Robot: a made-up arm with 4 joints.
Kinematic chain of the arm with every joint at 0, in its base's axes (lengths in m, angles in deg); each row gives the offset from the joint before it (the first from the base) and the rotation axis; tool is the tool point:
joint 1: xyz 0 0 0.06 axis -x
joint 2: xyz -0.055 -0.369 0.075 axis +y
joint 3: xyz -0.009 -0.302 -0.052 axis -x
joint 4: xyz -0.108 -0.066 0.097 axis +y
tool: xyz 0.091 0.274 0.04
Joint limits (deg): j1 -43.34..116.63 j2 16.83..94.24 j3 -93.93..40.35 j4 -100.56..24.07
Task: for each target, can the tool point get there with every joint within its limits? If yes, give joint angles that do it. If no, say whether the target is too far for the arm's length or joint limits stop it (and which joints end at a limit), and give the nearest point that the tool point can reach.
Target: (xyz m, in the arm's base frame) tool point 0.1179 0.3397 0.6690
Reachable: yes | joints 98.92 64.56 -44.56 -41.80
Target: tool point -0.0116 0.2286 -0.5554
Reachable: no: joint limits stop it (at a limit: joint 1, joint 2, joint 3, joint 4) | nearest point -0.1046 -0.3079 -0.2694 | short by 0.615 m
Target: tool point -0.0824 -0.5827 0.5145
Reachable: yes | joints 10.52 23.25 -43.73 -73.76
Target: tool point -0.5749 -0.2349 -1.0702
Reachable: no: too far | nearest point -0.1211 -0.3146 -0.2624 | short by 0.930 m
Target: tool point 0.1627 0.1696 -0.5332
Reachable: no: joint limits stop it (at a limit: joint 1, joint 2, joint 3, joint 4) | nearest point -0.1046 -0.3079 -0.2694 | short by 0.608 m
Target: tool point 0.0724 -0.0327 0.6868
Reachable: yes | joints 68.27 52.09 -40.58 7.30
